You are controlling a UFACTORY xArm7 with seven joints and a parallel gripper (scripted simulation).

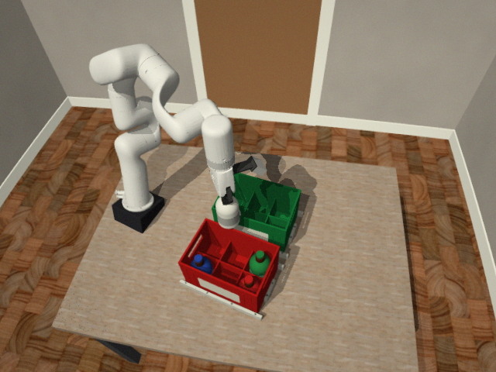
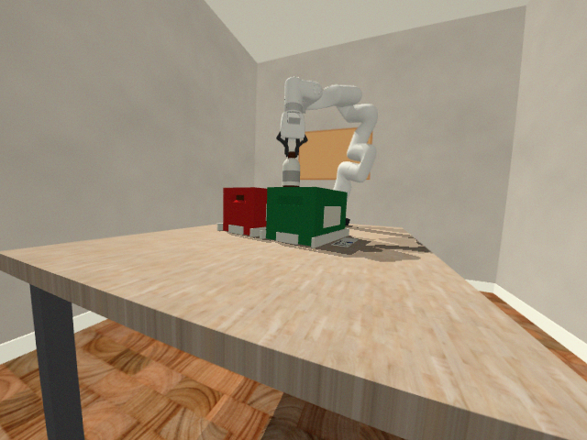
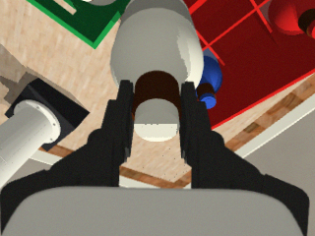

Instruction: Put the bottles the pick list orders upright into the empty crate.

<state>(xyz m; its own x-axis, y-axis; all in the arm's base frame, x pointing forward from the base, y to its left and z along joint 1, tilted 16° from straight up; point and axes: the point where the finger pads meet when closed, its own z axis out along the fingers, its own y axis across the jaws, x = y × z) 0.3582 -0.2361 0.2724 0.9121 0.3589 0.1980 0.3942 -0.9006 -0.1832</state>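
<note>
Now: the white-labelled bottle 70 mm below my hand. From my hand the other things lie so: green crate 90 mm ahead, 100 mm to the left, 250 mm below; red crate 10 mm ahead, 120 mm to the right, 250 mm below; green-labelled bottle 110 mm ahead, 110 mm to the right, 250 mm below.
</note>
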